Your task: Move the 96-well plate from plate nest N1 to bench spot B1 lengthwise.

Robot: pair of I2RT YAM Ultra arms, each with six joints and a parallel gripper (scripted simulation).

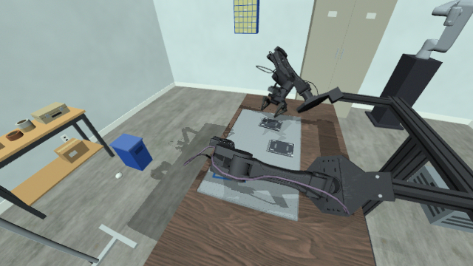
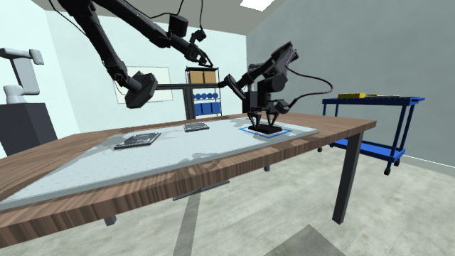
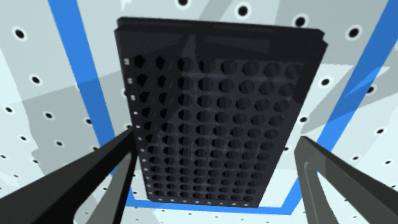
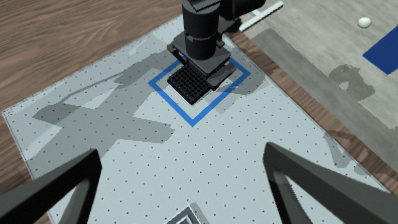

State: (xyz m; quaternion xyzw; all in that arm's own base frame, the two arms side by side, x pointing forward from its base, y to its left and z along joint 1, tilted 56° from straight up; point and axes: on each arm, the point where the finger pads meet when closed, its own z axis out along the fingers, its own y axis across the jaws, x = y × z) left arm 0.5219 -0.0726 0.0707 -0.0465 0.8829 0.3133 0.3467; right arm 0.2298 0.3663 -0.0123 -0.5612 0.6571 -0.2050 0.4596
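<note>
Right now the black 96-well plate is 10 mm below my left hand.
</note>
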